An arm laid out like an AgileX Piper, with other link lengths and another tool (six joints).
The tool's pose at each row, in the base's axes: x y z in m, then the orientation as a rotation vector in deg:
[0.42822 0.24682 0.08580 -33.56 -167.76 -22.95]
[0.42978 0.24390 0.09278 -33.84 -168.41 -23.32]
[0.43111 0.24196 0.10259 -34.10 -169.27 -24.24]
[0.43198 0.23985 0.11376 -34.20 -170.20 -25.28]
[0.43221 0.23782 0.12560 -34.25 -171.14 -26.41]
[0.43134 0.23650 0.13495 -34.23 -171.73 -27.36]
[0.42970 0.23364 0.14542 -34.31 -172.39 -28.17]
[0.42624 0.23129 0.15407 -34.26 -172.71 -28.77]
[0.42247 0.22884 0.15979 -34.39 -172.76 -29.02]
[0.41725 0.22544 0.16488 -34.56 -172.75 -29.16]
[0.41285 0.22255 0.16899 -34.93 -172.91 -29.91]
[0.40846 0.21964 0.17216 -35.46 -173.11 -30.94]
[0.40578 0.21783 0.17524 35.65 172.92 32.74]
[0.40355 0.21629 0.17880 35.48 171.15 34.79]
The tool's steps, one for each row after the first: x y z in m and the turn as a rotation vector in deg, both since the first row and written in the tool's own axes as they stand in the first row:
[-0.00125 -0.00036 -0.00762 -0.33 -0.69 -0.01]
[-0.00143 0.00072 -0.01764 -1.04 -1.57 -0.13]
[-0.00102 0.00178 -0.02899 -1.82 -2.49 -0.36]
[0.00013 0.00281 -0.04090 -2.64 -3.40 -0.63]
[0.00210 0.00347 -0.05015 -3.31 -3.97 -0.85]
[0.00442 0.00271 -0.06086 -3.90 -4.63 -1.01]
[0.00828 0.00127 -0.06954 -4.31 -4.94 -1.16]
[0.01186 -0.00106 -0.07543 -4.49 -5.03 -1.11]
[0.01632 -0.00496 -0.08087 -4.59 -5.07 -1.01]
[0.02004 -0.00830 -0.08530 -5.12 -5.34 -0.88]
[0.02358 -0.01188 -0.08883 -5.84 -5.71 -0.68]
[0.02593 -0.01383 -0.09209 -7.18 -6.50 -0.75]
[0.02804 -0.01525 -0.09576 -8.92 -7.51 -0.90]

